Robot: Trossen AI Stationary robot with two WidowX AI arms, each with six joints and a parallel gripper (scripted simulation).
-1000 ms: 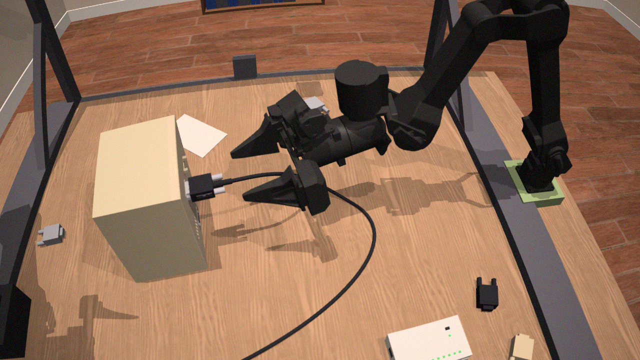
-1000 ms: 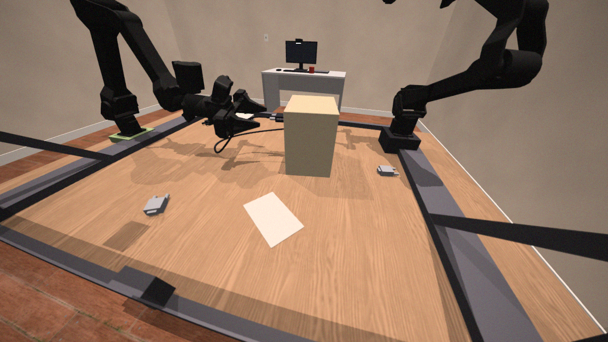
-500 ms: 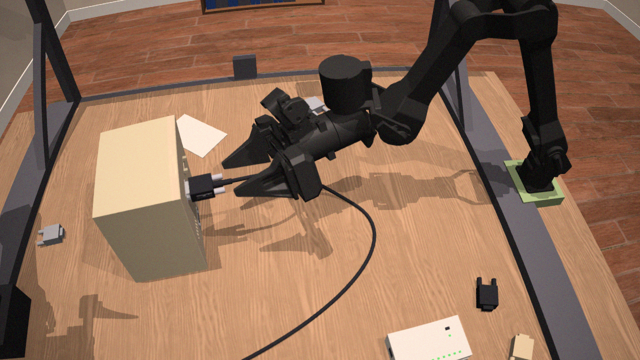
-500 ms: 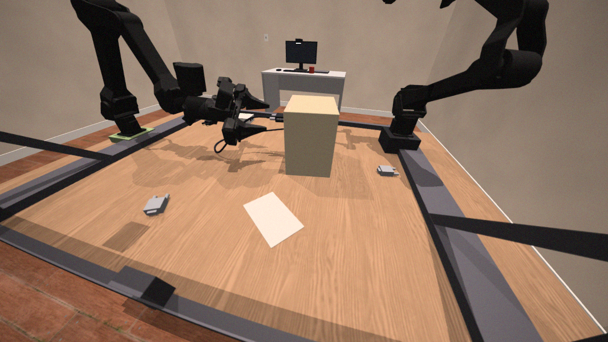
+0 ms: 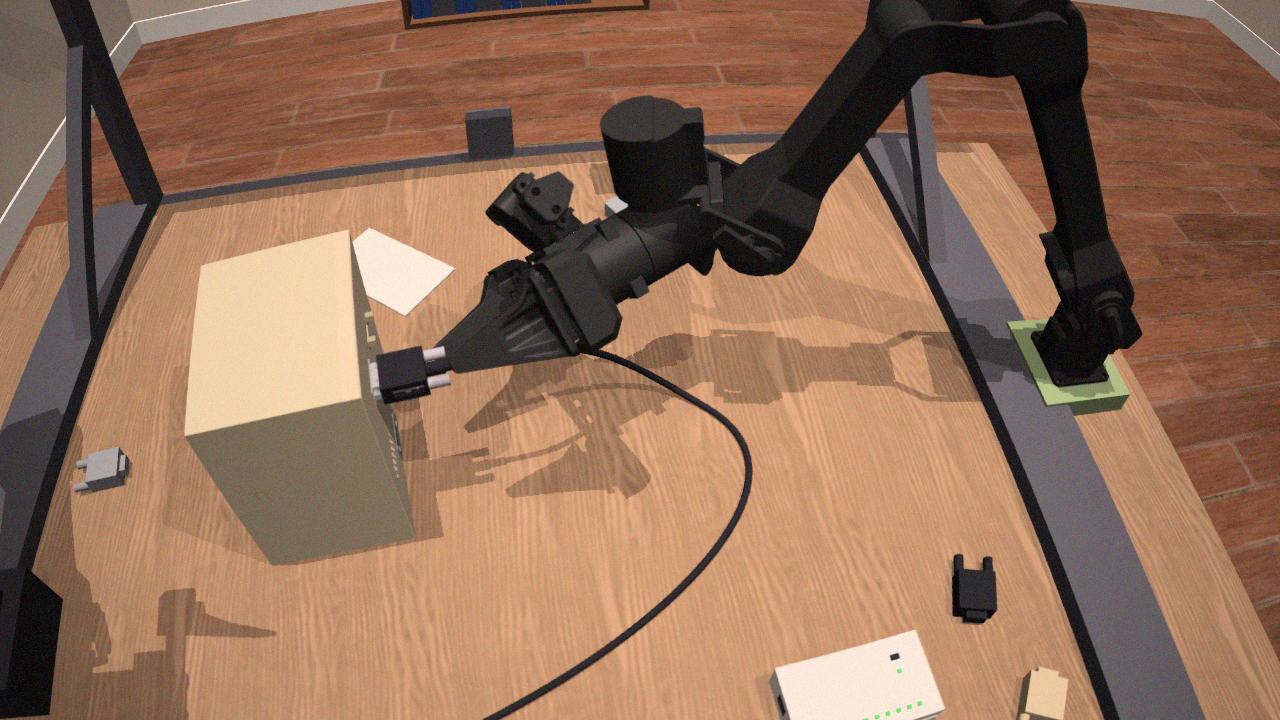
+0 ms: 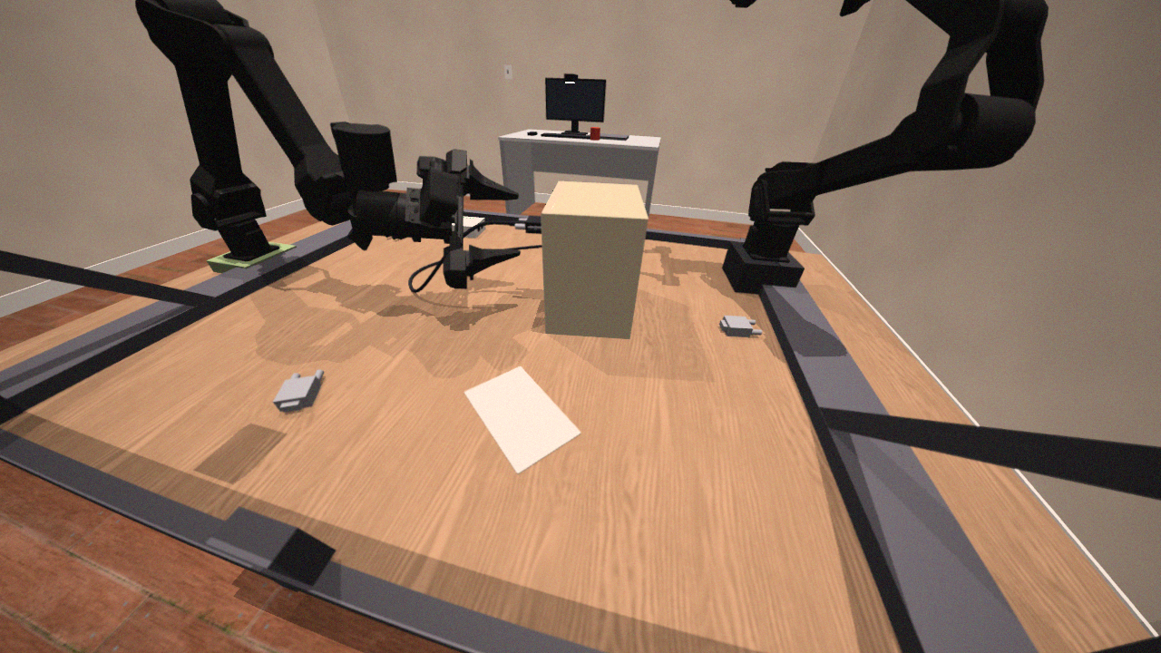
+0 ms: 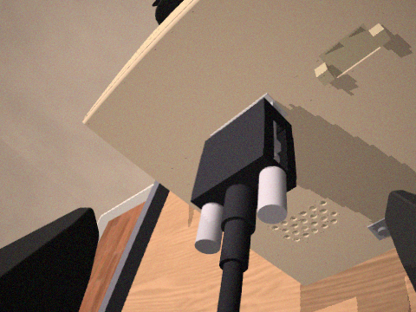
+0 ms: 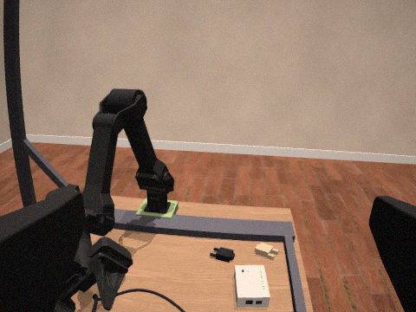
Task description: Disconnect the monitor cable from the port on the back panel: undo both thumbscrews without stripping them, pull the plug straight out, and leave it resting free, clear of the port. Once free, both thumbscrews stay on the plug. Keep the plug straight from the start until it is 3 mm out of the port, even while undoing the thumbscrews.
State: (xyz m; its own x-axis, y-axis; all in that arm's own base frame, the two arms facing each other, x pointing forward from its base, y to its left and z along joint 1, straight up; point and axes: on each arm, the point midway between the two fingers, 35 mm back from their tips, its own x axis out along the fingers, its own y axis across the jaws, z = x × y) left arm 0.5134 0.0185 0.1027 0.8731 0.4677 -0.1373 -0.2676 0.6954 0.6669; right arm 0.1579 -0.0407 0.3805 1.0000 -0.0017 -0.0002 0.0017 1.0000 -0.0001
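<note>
My left gripper is now 10 mm short of the black monitor plug, 50 mm to the left of it and 10 mm above it. The rest, counted from my left hand: white device (290 mm ahead, 160 mm to the left, 110 mm below); then white sheet (230 mm behind, 70 mm to the right, 120 mm below); then beige box (20 mm behind, 140 mm to the right, 40 mm below).
</note>
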